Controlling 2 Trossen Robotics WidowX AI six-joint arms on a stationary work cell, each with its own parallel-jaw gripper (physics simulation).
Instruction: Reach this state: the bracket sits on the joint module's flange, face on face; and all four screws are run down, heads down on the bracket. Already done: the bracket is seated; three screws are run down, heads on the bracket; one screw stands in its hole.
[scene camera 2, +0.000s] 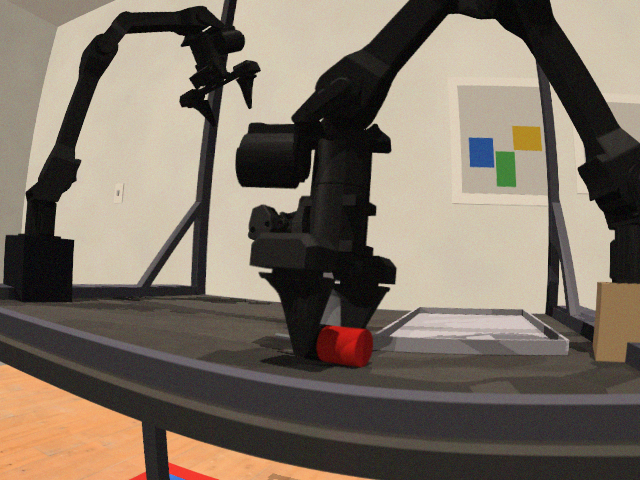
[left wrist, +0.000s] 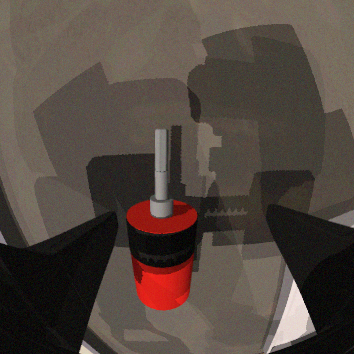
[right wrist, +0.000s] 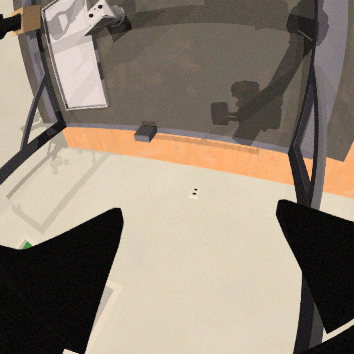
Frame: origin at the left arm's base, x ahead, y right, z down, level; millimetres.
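Seen in the pictures: left gripper, between the fingertips: (scene camera 2: 325, 353) (left wrist: 193, 216); right gripper, between the fingertips: (scene camera 2: 232, 117) (right wrist: 202, 212); left arm's base, origin of its link: (right wrist: 16, 21).
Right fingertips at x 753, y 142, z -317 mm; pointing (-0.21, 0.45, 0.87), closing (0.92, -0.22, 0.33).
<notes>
Offsets run from my right fingertips to a thing's top centre.
A red screwdriver {dx -446, dy -304, dz +360 mm} (scene camera 2: 343, 346) (left wrist: 162, 285) with a black band and a grey shaft lies on its side on the table. My left gripper (scene camera 2: 336, 341) (left wrist: 193, 216) is open and low over it, pointing down; the handle is between the spread fingers, nearer the left-hand finger in the left wrist view. The pale bracket (right wrist: 106, 19) sits on the grey joint module {dx -344, dy -99, dz +331 mm} (scene camera 2: 332, 310), which is mostly hidden behind the left fingers in the scene view. Dark spots show on the bracket, too small to tell screw states. My right gripper (scene camera 2: 232, 115) (right wrist: 202, 212) is open and empty, high up.
A shallow pale tray {dx -513, dy +10, dz +379 mm} (scene camera 2: 465, 346) (right wrist: 87, 107) lies right of the screwdriver in the scene view. A tan block {dx -753, dy -142, dz +317 mm} (scene camera 2: 617, 320) (right wrist: 30, 20) stands farther right. Dark frame posts rise behind the table. A small dark block {dx -203, dy +233, dz +337 mm} (right wrist: 145, 133) is at the table's edge.
</notes>
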